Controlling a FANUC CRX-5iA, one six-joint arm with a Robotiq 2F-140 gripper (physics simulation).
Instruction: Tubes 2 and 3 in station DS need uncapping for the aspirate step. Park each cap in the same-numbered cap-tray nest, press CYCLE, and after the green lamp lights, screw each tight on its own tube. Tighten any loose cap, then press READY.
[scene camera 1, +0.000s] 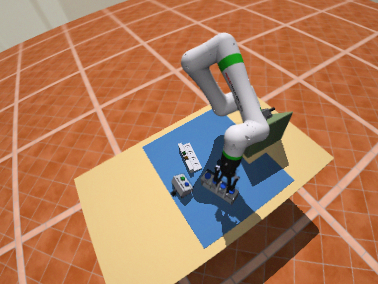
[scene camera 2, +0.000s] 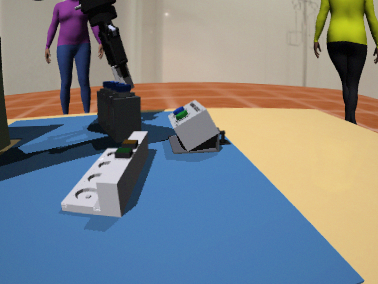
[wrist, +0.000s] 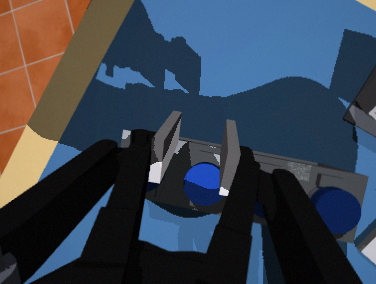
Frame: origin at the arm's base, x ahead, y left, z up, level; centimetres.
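Seen in the pictures: gripper, fingertip midpoint: (scene camera 1: 220, 193) (wrist: 201, 131).
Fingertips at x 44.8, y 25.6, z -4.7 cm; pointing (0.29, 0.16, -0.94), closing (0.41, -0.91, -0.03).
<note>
Pixels of each thing's middle, then the offset from my fingertips to it. "spot": a spot on its surface instead. Level surfaces: height alone.
- grey tube station at the middle of its body: (wrist: 231, 176) (scene camera 2: 115, 110) (scene camera 1: 219, 187) dy -5.1, dx -2.3, dz -4.9 cm
- blue cap at the middle of its body: (wrist: 204, 183) dy -2.7, dx -3.3, dz +1.4 cm
- white cap tray at the middle of its body: (scene camera 2: 110, 162) (scene camera 1: 189, 155) dy -34.9, dx +1.2, dz -7.3 cm
- control box at the middle of its body: (scene camera 2: 191, 124) (scene camera 1: 181, 184) dy -18.4, dx +15.4, dz -5.8 cm
- dark green block at a spot on its surface: (scene camera 2: 123, 153) spot: dy -38.3, dx +3.8, dz -4.8 cm
- orange-brown block at a spot on its surface: (scene camera 2: 130, 143) spot: dy -34.0, dx +4.4, dz -4.7 cm
- blue mat at its surface level: dz -10.0 cm
- tan table at its surface level: dz -10.3 cm
The grey tube station (scene camera 1: 213, 191) (scene camera 2: 120, 117) (wrist: 350, 179) stands on the blue mat with blue caps along its top. My gripper (scene camera 1: 224, 181) (scene camera 2: 127, 80) (wrist: 201, 131) is low over it, partly open. Its fingers stand on either side of one blue cap (wrist: 201, 184), with a gap to the cap's left; the right finger overlaps its edge in view. Another cap (wrist: 336, 211) shows at the right end; others are mostly hidden by the fingers. The white cap tray (scene camera 1: 192, 166) (scene camera 2: 108, 192) has round nests that look empty. The control box (scene camera 1: 181, 187) (scene camera 2: 197, 126) carries green and blue buttons; its labels are unreadable.
A dark green block (scene camera 2: 123, 153) and an orange-brown block (scene camera 2: 130, 143) sit on the tray's raised side. An upright green panel (scene camera 1: 272, 134) stands beside the arm. The blue mat (scene camera 1: 165, 145) (scene camera 2: 210, 220) lies on a tan table (scene camera 1: 120, 210). Two people stand in the background.
</note>
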